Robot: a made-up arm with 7 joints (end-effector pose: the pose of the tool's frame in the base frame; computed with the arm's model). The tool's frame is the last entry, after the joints.
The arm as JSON. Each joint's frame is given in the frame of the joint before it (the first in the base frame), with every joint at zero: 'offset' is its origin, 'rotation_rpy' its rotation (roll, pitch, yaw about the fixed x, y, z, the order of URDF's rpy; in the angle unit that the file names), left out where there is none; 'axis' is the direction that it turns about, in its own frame. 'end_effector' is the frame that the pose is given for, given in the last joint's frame.
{
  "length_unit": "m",
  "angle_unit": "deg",
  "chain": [
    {
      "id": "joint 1",
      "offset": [
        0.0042,
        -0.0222,
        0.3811
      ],
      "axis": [
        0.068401,
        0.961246,
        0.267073
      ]
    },
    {
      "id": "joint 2",
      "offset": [
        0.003,
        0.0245,
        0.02
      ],
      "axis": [
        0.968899,
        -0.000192,
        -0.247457
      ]
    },
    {
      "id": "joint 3",
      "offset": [
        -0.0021,
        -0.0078,
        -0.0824
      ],
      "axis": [
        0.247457,
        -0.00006,
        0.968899
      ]
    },
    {
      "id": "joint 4",
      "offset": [
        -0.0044,
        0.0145,
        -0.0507
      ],
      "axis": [
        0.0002,
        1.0,
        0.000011
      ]
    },
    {
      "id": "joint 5",
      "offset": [
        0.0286,
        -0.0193,
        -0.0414
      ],
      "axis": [
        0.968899,
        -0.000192,
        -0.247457
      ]
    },
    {
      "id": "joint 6",
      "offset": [
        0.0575,
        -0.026,
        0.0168
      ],
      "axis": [
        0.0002,
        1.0,
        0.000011
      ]
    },
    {
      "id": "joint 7",
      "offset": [
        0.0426,
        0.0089,
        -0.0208
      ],
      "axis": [
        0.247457,
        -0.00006,
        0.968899
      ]
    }
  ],
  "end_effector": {
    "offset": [
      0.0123,
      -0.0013,
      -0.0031
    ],
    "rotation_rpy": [
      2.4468,
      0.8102,
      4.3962
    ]
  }
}
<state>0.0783 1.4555 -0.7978 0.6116 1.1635 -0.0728 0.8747</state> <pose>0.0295 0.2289 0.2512 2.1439 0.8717 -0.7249</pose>
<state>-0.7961 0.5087 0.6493 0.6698 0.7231 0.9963 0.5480</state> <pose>0.1818 0.1181 0.2605 1.1479 -0.0590 1.4851</pose>
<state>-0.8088 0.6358 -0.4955 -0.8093 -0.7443 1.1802 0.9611</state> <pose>0.1419 -0.0414 0.3454 0.5961 -0.2361 -0.1271</pose>
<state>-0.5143 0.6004 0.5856 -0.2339 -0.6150 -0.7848 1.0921</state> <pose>0.1323 0.1024 0.4127 -1.5787 -0.2813 1.9896</pose>
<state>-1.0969 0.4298 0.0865 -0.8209 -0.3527 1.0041 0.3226</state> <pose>0.1521 -0.0303 0.4398 0.1737 -0.8950 -0.0497</pose>
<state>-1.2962 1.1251 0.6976 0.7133 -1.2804 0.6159 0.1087</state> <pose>0.1686 0.1781 0.4714 -1.1187 -0.4501 0.6249</pose>
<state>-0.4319 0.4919 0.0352 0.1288 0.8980 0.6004 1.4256</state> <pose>0.1813 0.0634 0.2589 1.8479 -1.4466 0.2926</pose>
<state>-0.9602 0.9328 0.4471 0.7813 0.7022 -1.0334 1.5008</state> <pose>0.2178 0.1139 0.3890 -1.9003 -0.9200 3.0803</pose>
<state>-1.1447 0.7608 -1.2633 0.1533 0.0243 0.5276 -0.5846</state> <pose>0.1958 -0.0145 0.2634 1.0545 0.8843 -0.8513</pose>
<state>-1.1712 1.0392 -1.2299 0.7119 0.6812 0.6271 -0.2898</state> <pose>0.2137 0.1392 0.3054 2.3588 0.2857 0.4176</pose>
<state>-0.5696 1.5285 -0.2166 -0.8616 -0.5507 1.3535 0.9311</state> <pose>0.1420 0.0734 0.3786 1.5178 -0.5478 0.1852</pose>
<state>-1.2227 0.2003 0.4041 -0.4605 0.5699 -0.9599 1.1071</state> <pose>0.1168 -0.0368 0.4733 -2.3881 -0.0884 2.6667</pose>
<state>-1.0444 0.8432 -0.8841 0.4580 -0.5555 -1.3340 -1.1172</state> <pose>0.1916 -0.0096 0.3520 1.1694 0.0248 -2.0771</pose>
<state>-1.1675 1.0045 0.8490 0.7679 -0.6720 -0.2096 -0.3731</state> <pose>0.1623 0.1960 0.4570 -1.0589 -1.0152 1.2728</pose>
